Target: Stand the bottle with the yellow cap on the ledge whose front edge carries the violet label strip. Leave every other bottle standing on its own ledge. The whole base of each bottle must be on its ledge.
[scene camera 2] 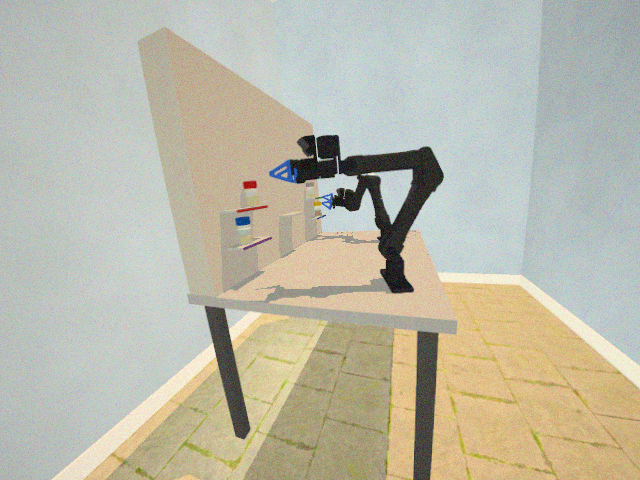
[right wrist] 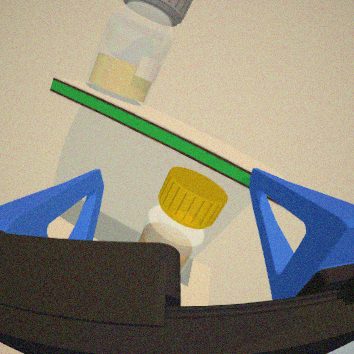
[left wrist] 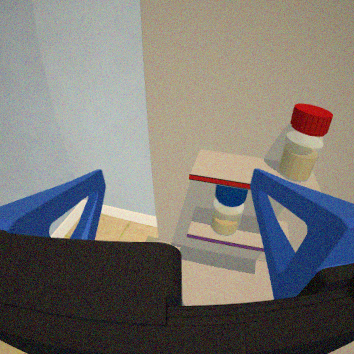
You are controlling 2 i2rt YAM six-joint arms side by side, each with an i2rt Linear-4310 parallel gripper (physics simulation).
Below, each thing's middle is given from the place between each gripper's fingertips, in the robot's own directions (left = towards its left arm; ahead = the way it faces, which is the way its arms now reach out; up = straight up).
Labels:
I see the green strip (right wrist: pixel 215 162) 2 cm above my right hand, 1 cm to the left of it and 1 cm ahead of it. From my right hand the other things lie so: violet-strip ledge (left wrist: pixel 247 233) (80 cm to the left, 14 cm ahead, 12 cm below); blue-capped bottle (left wrist: pixel 227 207) (84 cm to the left, 14 cm ahead, 6 cm below).
I see my left gripper 18 cm short of the blue-capped bottle, 6 cm to the left of it and 19 cm above it. Also, from my left hand: green strip: 6 cm ahead, 89 cm to the right, 11 cm below; then violet-strip ledge: 18 cm ahead, 9 cm to the right, 25 cm below.

